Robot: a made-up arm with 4 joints.
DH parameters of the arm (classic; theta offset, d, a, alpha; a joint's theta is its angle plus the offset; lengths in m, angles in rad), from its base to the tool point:
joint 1: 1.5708 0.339 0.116 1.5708
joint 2: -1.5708 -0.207 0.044 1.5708
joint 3: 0 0.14 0.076 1.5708
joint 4: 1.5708 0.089 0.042 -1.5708
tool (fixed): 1.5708 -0.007 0 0
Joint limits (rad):
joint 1: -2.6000..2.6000
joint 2: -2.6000..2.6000
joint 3: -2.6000..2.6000
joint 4: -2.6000..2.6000
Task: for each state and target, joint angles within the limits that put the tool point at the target. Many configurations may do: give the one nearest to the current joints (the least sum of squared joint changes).
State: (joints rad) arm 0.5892 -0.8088 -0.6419 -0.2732
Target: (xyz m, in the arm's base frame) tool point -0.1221 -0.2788 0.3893
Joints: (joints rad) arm 0.7859 -0.9113 0.1256 -0.2688
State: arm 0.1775 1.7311 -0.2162 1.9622
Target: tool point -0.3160 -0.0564 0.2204
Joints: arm 0.5372 1.4132 -0.7132 2.2909
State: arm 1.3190 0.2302 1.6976 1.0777
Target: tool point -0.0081 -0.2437 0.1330
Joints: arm 1.7801 0.6018 0.8328 1.1381
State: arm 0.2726 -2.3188 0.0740 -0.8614
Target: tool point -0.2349 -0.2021 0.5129
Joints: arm 0.6775 -1.6978 -0.1253 -1.0073
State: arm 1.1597 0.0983 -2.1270 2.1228
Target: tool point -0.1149 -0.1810 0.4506
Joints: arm 1.1705 -0.5605 -1.9011 2.0291
